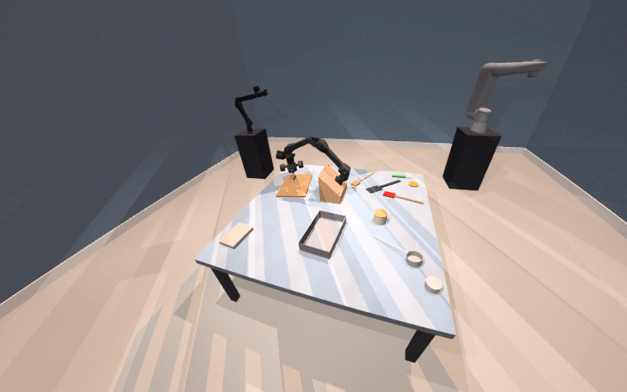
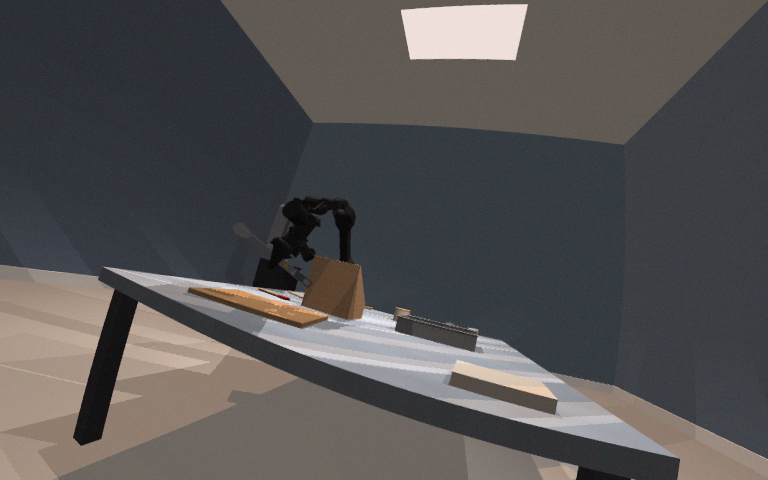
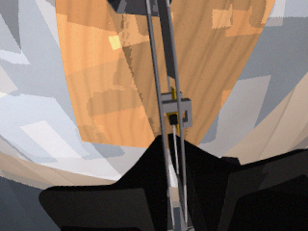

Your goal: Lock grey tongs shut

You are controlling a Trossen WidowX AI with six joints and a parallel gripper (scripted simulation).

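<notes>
Now: gripper tip 11 cm above the wooden board, 1 cm to the right of it and 1 cm short of it. The rest, counted from my gripper tip: roasting tin 55 cm ahead, 38 cm to the left, 9 cm below; then white disc 93 cm to the left, 78 cm ahead, 10 cm below; then pale slab 66 cm ahead, 16 cm to the right, 11 cm below.
</notes>
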